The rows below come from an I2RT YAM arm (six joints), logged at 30 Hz.
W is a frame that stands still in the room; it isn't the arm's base.
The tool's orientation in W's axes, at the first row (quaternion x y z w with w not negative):
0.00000 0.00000 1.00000 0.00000
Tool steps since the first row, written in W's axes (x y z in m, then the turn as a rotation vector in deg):
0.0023 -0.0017 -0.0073 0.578 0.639 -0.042
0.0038 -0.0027 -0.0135 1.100 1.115 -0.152
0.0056 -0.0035 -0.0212 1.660 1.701 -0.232
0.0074 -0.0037 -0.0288 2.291 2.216 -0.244
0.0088 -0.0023 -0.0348 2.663 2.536 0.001
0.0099 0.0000 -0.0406 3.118 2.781 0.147
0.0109 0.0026 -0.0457 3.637 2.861 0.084
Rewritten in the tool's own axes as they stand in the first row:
-0.0023 0.0017 -0.0073 -0.578 -0.639 -0.042
-0.0038 0.0027 -0.0135 -1.100 -1.115 -0.152
-0.0056 0.0035 -0.0212 -1.660 -1.701 -0.232
-0.0074 0.0037 -0.0288 -2.291 -2.216 -0.244
-0.0088 0.0023 -0.0348 -2.663 -2.536 0.001
-0.0099 0.0000 -0.0406 -3.118 -2.781 0.147
-0.0109 -0.0026 -0.0457 -3.637 -2.861 0.084

